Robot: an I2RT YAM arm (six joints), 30 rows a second.
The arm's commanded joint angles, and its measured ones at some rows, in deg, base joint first. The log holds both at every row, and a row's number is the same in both.
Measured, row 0: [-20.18 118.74 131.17 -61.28 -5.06 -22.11]
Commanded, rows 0 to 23: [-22.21 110.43 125.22 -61.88 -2.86 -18.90]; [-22.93 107.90 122.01 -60.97 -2.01 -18.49]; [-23.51 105.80 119.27 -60.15 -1.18 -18.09]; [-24.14 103.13 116.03 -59.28 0.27 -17.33]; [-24.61 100.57 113.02 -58.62 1.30 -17.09]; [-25.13 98.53 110.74 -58.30 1.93 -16.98]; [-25.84 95.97 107.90 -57.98 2.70 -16.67]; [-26.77 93.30 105.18 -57.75 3.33 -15.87]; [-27.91 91.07 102.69 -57.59 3.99 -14.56]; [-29.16 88.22 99.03 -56.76 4.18 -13.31]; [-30.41 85.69 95.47 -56.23 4.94 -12.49]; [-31.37 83.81 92.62 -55.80 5.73 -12.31]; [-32.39 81.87 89.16 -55.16 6.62 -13.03]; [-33.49 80.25 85.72 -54.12 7.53 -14.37]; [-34.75 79.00 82.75 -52.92 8.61 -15.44]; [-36.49 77.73 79.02 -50.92 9.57 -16.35]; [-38.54 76.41 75.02 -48.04 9.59 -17.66]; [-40.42 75.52 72.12 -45.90 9.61 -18.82]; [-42.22 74.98 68.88 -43.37 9.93 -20.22]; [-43.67 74.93 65.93 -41.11 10.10 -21.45]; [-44.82 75.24 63.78 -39.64 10.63 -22.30]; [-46.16 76.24 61.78 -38.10 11.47 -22.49]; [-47.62 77.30 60.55 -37.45 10.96 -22.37]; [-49.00 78.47 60.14 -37.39 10.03 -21.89]
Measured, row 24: [-46.81 77.14 61.78 -42.83 9.61 -20.58]
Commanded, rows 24 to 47: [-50.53 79.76 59.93 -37.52 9.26 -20.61]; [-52.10 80.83 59.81 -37.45 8.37 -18.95]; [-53.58 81.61 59.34 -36.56 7.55 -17.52]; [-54.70 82.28 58.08 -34.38 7.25 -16.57]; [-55.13 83.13 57.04 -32.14 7.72 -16.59]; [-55.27 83.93 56.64 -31.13 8.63 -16.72]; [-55.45 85.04 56.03 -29.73 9.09 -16.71]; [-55.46 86.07 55.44 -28.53 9.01 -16.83]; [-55.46 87.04 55.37 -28.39 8.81 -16.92]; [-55.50 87.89 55.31 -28.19 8.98 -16.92]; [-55.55 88.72 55.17 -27.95 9.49 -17.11]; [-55.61 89.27 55.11 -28.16 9.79 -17.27]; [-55.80 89.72 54.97 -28.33 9.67 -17.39]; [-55.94 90.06 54.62 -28.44 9.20 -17.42]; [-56.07 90.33 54.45 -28.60 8.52 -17.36]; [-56.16 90.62 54.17 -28.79 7.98 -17.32]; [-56.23 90.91 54.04 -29.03 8.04 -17.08]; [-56.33 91.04 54.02 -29.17 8.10 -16.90]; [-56.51 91.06 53.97 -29.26 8.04 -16.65]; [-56.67 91.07 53.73 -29.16 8.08 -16.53]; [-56.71 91.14 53.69 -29.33 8.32 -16.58]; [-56.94 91.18 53.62 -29.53 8.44 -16.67]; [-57.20 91.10 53.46 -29.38 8.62 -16.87]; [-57.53 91.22 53.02 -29.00 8.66 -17.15]
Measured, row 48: [-56.75 90.87 54.17 -29.41 8.91 -17.96]
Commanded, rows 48 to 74: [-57.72 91.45 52.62 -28.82 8.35 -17.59]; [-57.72 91.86 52.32 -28.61 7.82 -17.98]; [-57.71 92.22 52.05 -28.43 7.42 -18.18]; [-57.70 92.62 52.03 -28.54 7.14 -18.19]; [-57.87 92.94 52.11 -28.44 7.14 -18.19]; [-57.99 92.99 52.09 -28.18 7.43 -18.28]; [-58.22 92.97 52.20 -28.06 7.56 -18.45]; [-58.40 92.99 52.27 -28.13 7.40 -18.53]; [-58.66 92.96 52.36 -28.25 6.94 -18.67]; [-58.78 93.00 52.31 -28.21 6.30 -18.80]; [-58.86 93.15 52.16 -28.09 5.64 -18.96]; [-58.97 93.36 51.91 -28.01 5.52 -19.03]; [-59.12 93.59 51.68 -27.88 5.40 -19.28]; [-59.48 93.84 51.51 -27.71 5.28 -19.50]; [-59.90 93.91 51.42 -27.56 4.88 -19.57]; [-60.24 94.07 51.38 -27.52 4.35 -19.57]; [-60.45 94.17 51.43 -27.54 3.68 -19.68]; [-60.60 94.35 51.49 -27.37 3.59 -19.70]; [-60.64 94.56 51.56 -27.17 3.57 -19.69]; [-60.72 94.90 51.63 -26.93 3.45 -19.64]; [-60.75 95.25 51.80 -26.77 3.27 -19.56]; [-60.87 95.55 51.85 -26.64 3.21 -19.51]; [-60.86 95.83 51.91 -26.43 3.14 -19.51]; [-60.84 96.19 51.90 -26.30 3.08 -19.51]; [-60.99 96.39 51.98 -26.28 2.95 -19.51]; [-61.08 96.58 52.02 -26.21 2.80 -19.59]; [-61.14 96.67 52.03 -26.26 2.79 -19.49]
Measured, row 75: [-60.84 94.67 52.07 -26.76 3.75 -19.31]
